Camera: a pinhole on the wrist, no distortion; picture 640 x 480 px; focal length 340.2 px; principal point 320.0 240.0 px. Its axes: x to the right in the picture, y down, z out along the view. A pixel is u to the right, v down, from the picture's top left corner.
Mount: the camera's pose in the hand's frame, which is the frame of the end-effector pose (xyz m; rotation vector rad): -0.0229 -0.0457 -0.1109 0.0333 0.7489 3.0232
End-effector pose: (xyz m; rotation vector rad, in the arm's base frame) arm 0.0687 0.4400 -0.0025 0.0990 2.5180 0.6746
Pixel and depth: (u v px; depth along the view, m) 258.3 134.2 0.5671
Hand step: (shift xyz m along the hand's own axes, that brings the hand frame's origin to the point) 0.0990 0.3715 0.3067
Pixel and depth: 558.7 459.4 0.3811
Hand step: -0.2849 -0.0769 0.3446
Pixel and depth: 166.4 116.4 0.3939
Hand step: 0.1685 0.2590 0.1680
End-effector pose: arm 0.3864 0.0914 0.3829 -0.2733 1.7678 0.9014
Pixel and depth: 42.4 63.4 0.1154
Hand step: 0.0756 0.0581 -0.0382
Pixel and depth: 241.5 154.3 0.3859
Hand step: 0.0786 0.2174 0.1836
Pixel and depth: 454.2 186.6 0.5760
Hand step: -0.2324 0.3099 0.3594
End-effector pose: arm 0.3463 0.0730 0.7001 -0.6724 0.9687 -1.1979
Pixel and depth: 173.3 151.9 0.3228
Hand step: 0.1267 0.1744 0.1335
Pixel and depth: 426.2 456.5 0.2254
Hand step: -0.0901 -0.0652 0.1564
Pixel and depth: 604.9 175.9 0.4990
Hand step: -0.4250 0.2832 0.2924
